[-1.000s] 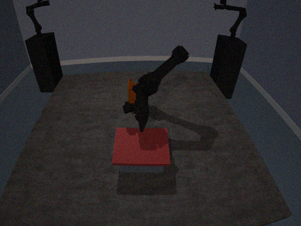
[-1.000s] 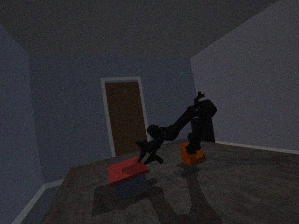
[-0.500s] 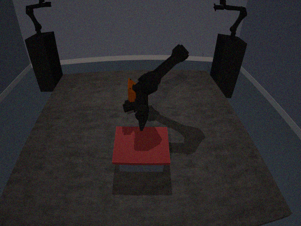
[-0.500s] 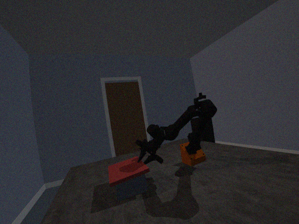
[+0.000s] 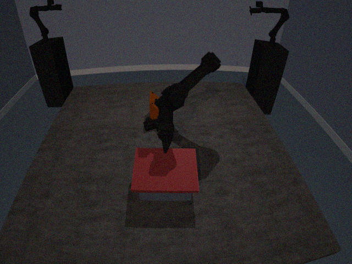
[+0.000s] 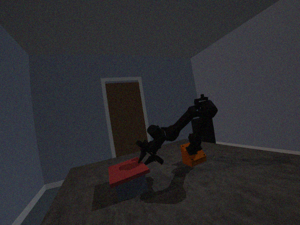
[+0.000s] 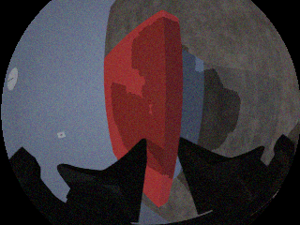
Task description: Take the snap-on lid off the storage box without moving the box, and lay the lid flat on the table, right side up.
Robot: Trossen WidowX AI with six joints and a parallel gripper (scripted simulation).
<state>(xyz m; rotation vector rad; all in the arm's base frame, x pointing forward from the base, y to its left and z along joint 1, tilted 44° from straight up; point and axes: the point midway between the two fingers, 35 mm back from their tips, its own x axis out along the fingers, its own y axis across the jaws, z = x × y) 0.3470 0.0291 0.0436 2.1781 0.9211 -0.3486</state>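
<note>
My gripper tip is 8 cm short of the red lid. The rest, counted from my gripper tip: blue-grey storage box 8 cm ahead, 6 cm below.
</note>
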